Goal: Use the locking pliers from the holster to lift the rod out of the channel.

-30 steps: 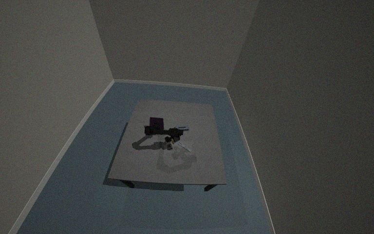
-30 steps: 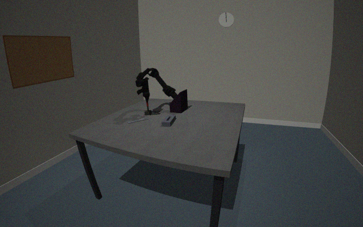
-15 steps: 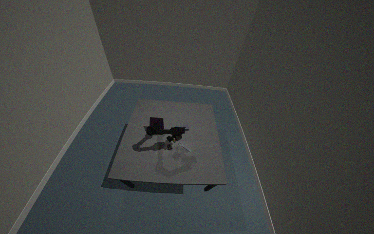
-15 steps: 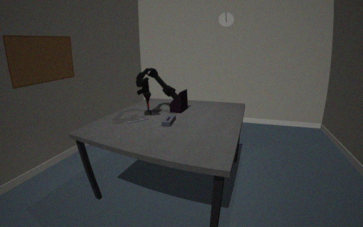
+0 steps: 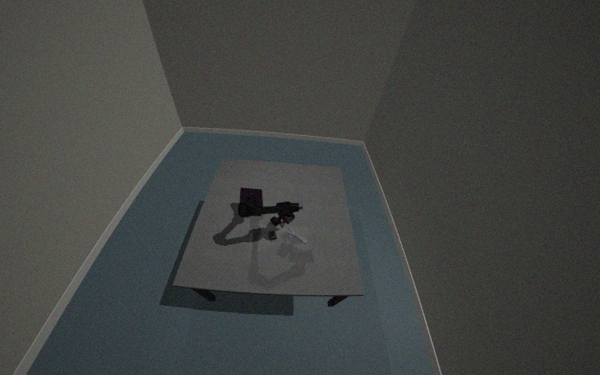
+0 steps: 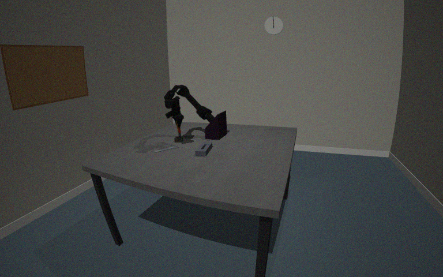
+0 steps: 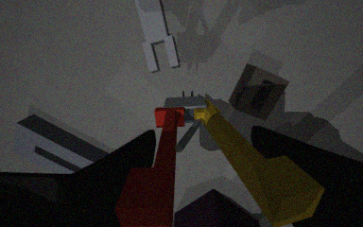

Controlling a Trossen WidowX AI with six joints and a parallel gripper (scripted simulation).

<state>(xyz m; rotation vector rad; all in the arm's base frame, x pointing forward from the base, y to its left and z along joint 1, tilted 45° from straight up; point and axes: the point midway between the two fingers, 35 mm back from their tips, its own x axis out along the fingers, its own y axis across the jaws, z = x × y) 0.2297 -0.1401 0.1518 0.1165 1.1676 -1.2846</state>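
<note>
Now: gripper tip 230 mm to the right of the channel block, 120 mm above it and 110 mm short of it. Also, from my gripper tip: yellow handle (10 mm to the right, 10 mm behind); then holster block (130 mm below, 80 mm behind, 50 mm to the right).
</note>
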